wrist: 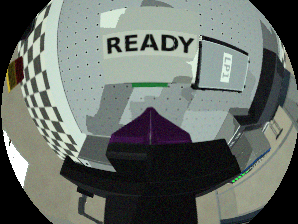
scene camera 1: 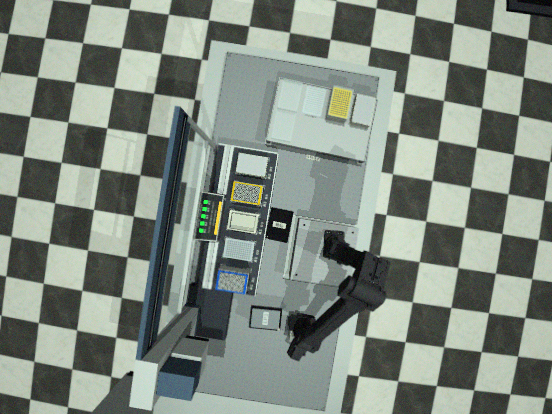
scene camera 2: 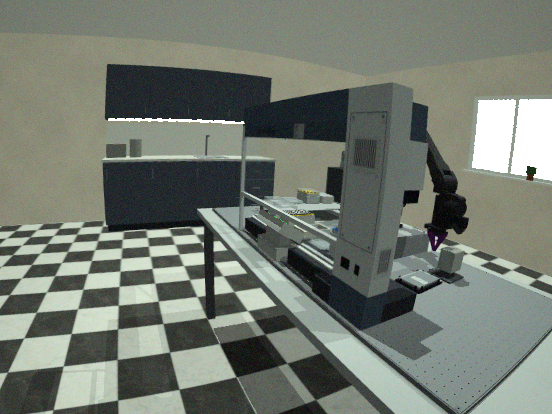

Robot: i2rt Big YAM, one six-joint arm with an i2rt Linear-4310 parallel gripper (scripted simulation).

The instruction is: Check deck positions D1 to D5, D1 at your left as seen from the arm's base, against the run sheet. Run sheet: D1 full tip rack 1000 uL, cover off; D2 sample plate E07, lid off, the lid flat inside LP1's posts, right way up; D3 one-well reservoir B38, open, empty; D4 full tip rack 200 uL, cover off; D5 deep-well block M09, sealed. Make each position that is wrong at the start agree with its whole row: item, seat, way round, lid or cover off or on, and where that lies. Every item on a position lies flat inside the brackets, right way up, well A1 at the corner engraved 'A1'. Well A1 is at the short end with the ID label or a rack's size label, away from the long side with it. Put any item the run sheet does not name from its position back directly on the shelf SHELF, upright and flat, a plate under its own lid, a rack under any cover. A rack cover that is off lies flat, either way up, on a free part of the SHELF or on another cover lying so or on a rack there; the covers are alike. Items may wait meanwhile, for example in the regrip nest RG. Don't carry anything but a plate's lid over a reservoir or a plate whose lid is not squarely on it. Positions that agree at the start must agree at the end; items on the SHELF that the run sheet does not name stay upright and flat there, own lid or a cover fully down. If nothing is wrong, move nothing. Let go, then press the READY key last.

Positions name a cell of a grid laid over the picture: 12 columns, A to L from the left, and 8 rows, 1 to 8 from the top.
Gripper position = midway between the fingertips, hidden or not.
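Observation:
Gantry tower (scene camera 2: H4). Shelf (scene camera 1: G3). Blue-framed tip rack (scene camera 1: F6). Flat lid (wrist: I3). My gripper (wrist: G4).

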